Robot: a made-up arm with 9 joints. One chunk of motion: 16 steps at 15 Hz.
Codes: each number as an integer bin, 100 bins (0 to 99) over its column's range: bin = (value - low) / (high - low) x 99, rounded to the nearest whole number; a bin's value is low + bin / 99 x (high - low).
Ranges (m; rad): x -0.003..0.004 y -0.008..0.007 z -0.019..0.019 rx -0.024..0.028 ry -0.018..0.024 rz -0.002..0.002
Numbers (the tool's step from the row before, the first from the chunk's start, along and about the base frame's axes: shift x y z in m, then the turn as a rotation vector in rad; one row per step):
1: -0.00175 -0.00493 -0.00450 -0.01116 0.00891 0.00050
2: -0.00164 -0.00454 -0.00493 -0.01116 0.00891 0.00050
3: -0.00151 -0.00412 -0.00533 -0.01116 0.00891 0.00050
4: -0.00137 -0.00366 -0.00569 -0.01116 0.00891 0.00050
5: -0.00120 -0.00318 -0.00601 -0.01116 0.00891 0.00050
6: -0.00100 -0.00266 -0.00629 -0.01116 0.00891 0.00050
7: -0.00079 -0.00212 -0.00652 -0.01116 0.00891 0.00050
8: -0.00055 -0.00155 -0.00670 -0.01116 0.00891 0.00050
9: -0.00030 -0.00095 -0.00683 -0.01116 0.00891 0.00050
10: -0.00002 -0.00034 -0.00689 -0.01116 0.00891 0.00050
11: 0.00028 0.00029 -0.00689 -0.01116 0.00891 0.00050
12: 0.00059 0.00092 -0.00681 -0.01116 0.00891 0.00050
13: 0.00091 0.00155 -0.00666 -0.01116 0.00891 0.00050
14: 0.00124 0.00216 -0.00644 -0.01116 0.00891 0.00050
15: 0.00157 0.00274 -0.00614 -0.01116 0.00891 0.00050
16: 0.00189 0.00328 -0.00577 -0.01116 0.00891 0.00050
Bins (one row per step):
1: 18 20 38 24 63 62
2: 19 23 37 24 63 62
3: 21 26 36 24 63 62
4: 23 29 35 24 63 62
5: 25 32 34 24 63 62
6: 28 35 33 24 63 62
7: 31 39 33 24 63 62
8: 35 43 32 24 63 62
9: 38 47 32 24 63 62
10: 42 51 32 24 63 62
11: 46 55 32 24 63 62
12: 51 59 32 24 63 62
13: 55 63 32 24 63 62
14: 60 67 33 24 63 62
15: 65 71 34 24 63 62
16: 69 74 34 24 63 62

